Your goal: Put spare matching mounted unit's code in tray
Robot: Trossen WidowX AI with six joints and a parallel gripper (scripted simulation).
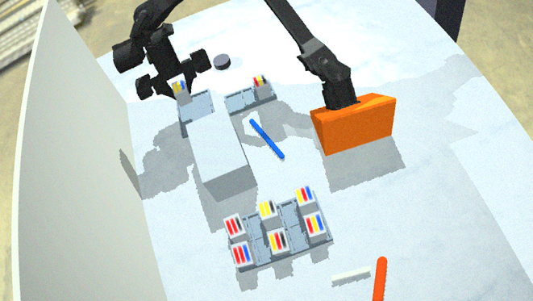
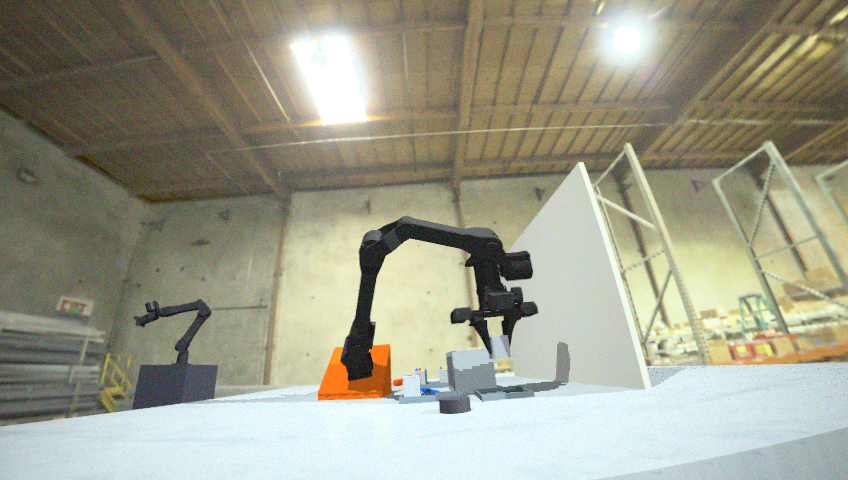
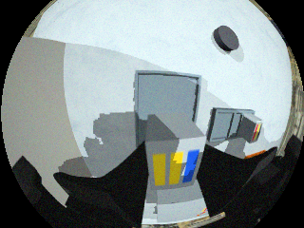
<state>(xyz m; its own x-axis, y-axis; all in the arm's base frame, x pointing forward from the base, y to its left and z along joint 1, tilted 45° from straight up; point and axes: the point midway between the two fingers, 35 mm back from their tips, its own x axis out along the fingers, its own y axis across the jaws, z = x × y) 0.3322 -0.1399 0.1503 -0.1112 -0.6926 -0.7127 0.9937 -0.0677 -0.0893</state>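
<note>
Right now the dark flat tray is 10 mm behind my gripper tip and 80 mm below it. Also, from my gripper tip: spare (20 mm above); rack (150 mm behind, 30 mm to the left, 80 mm below); black puck (120 mm behind, 140 mm to the right, 70 mm below).
</note>
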